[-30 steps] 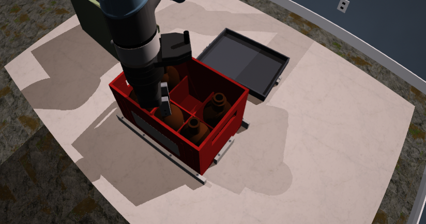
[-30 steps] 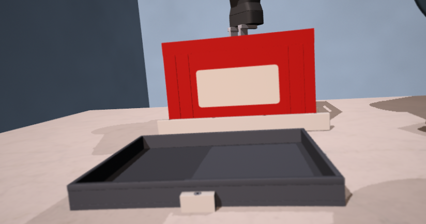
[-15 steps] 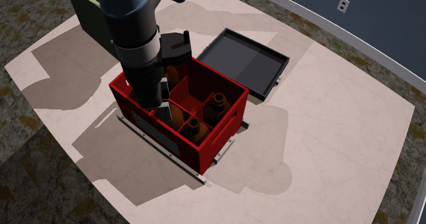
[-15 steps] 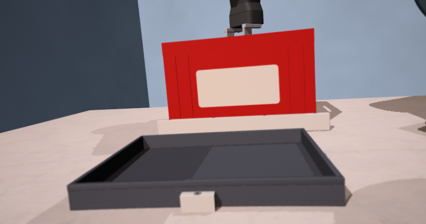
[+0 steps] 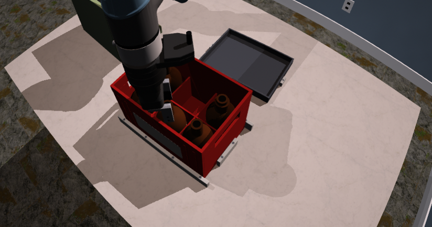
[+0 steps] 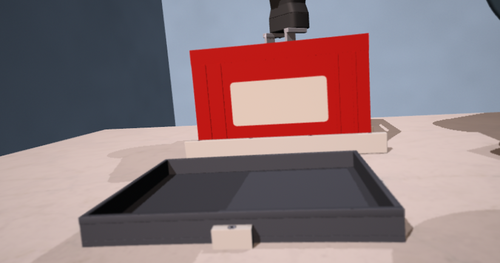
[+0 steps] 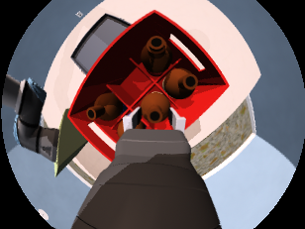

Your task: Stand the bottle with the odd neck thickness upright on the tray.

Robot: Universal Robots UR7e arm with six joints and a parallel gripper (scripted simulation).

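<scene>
My hand is 8 cm above the red crate, 4 cm to the right of it and 1 cm past it. From my hand the other things lie so: bottle: 10 cm to the left, 8 cm ahead, 7 cm below; then dark grey tray: 33 cm to the left, 15 cm below, 3 cm behind.
</scene>
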